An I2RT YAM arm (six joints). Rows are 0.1 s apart.
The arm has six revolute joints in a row. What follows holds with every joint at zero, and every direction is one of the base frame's. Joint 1 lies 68 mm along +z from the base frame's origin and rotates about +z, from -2.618 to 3.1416 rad. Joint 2 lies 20 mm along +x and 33.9 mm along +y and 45.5 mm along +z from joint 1 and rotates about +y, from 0 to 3.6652 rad. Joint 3 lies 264 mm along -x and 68.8 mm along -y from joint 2 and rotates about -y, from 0 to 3.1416 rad. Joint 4 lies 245 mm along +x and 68.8 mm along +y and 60 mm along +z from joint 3 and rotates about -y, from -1.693 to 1.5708 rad. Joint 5 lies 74 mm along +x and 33.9 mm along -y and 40.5 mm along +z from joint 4 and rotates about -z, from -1.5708 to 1.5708 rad. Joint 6 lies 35.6 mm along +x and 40.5 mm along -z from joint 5 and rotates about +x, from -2.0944 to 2.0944 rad. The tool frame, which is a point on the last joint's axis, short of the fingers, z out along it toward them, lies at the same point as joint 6; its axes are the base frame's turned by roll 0, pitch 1.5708 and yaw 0 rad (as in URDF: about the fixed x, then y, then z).
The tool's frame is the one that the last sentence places.
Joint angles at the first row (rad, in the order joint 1, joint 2, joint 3, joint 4, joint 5, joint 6):
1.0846, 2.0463, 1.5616, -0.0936, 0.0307, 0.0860
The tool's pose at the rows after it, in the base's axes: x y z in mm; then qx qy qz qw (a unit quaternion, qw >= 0):
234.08 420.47 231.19 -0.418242 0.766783 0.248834 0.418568
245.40 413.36 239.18 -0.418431 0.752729 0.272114 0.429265
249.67 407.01 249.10 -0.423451 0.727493 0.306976 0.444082
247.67 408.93 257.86 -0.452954 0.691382 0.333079 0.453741
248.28 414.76 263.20 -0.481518 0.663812 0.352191 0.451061
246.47 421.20 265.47 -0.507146 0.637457 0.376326 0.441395
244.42 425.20 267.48 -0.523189 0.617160 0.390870 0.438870
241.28 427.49 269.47 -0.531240 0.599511 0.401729 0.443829
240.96 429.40 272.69 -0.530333 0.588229 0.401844 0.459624
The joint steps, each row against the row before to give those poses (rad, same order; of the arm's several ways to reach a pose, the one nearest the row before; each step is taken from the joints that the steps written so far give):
-0.0200, 0.0077, 0.0183, 0.0138, -0.0061, -0.0338
-0.0321, -0.0153, -0.0090, 0.0428, -0.0595, -0.0139
-0.0200, -0.0276, -0.0292, 0.0734, -0.0736, -0.0106
-0.0001, -0.0077, 0.0030, 0.0403, -0.0782, -0.0489
0.0000, 0.0168, 0.0383, -0.0046, -0.0739, -0.0416
0.0046, 0.0184, 0.0307, -0.0015, -0.0797, -0.0261
0.0046, 0.0093, 0.0154, 0.0076, -0.0477, -0.0200
0.0062, 0.0000, -0.0031, 0.0291, -0.0261, -0.0107
0.0030, 0.0015, 0.0015, 0.0338, 0.0075, -0.0092

